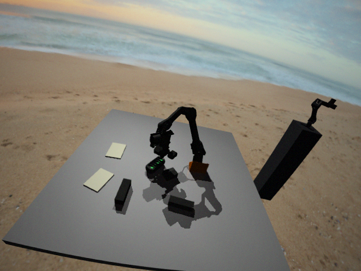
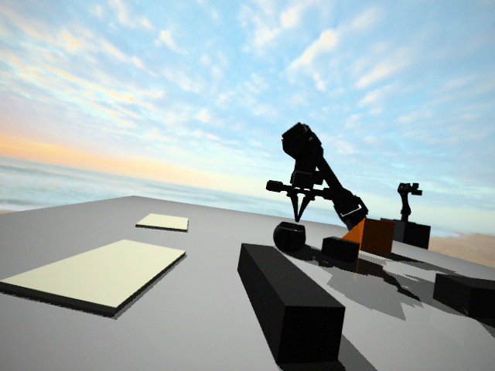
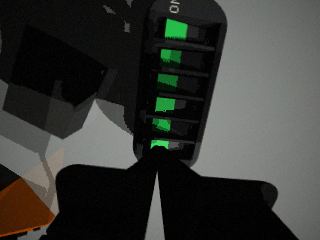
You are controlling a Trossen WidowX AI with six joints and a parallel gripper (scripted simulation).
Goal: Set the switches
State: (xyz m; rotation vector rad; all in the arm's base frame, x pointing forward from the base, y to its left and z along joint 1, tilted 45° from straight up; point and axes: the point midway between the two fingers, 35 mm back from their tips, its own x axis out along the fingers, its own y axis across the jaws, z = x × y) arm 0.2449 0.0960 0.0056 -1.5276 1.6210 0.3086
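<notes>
The small dark block is 8 cm behind my gripper tip, 8 cm to the left of it and 4 cm below it. From my gripper tip the other things lie so: long black block (14 cm ahead, 30 cm to the left, 4 cm below); grey block (18 cm behind, 28 cm to the left, 4 cm below).
</notes>
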